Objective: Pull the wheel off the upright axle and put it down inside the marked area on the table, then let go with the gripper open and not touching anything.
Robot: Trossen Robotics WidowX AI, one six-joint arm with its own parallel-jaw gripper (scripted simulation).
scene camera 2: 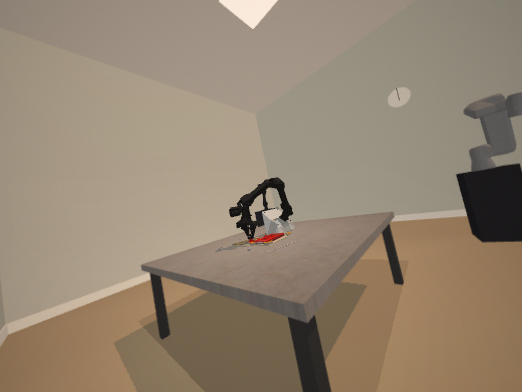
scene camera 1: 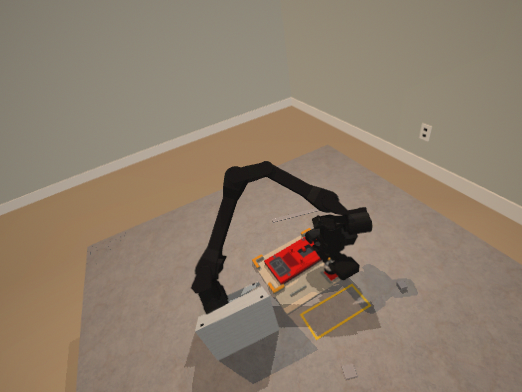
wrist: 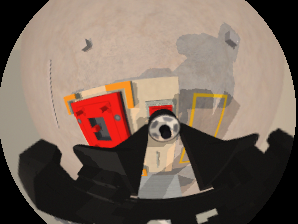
Labels:
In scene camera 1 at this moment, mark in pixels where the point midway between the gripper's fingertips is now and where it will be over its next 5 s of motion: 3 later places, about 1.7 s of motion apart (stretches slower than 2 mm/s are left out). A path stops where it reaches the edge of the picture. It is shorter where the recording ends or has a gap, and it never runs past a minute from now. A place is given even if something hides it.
My gripper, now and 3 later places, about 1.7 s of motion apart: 330, 267; 330, 264; 330, 259; 335, 307

